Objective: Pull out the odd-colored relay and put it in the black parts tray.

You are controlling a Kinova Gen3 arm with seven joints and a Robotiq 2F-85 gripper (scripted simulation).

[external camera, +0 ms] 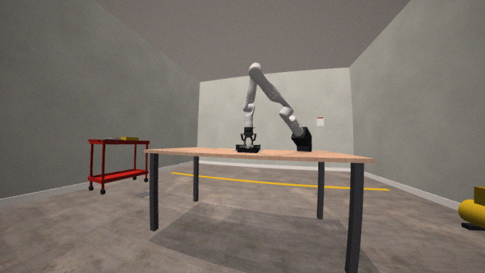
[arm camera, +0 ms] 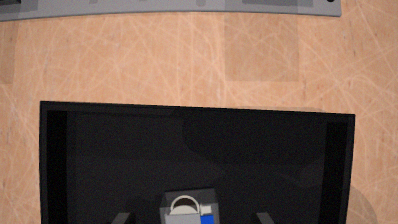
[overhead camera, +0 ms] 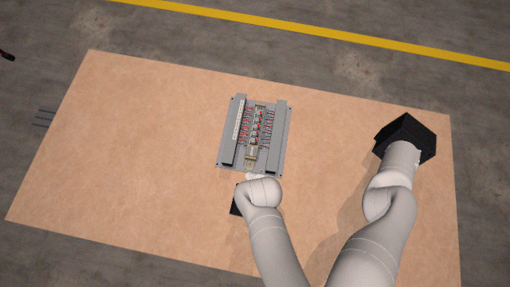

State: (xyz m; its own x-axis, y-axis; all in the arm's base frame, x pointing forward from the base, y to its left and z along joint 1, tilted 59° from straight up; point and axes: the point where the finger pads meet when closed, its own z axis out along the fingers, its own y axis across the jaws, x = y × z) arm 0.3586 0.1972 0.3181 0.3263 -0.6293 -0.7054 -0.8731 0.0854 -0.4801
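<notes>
My hand is 4 cm above the dark relay. From my hand the other things lie so: grey relay panel: 14 cm ahead, 24 cm to the right, 4 cm below; black parts tray: 5 cm below.
</notes>
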